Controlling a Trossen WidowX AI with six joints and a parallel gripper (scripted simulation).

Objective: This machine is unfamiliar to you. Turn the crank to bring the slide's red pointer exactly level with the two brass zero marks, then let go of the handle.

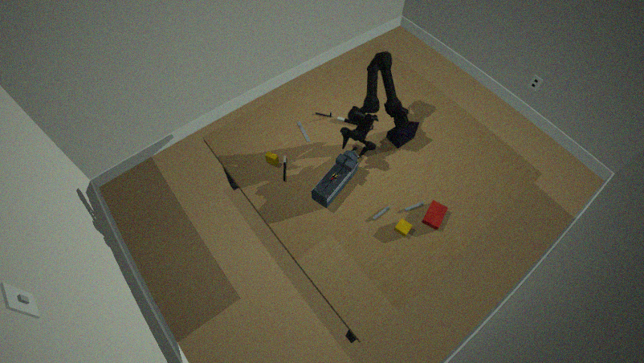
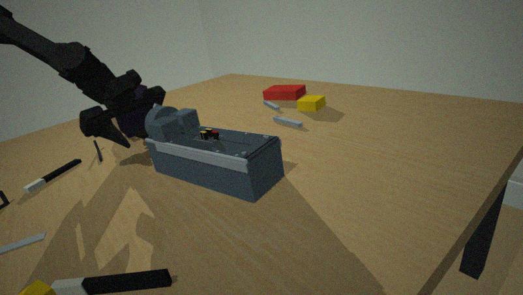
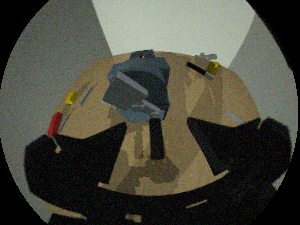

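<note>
Right now my gripper tip is 20 mm past the dark crank handle and 10 mm to the left of it. Round my gripper tip: red pointer 160 mm ahead, 90 mm to the left, 20 mm above; then red block 470 mm to the left, 180 mm behind, 50 mm below; then grey bar 290 mm to the right, 110 mm ahead, 60 mm below.
</note>
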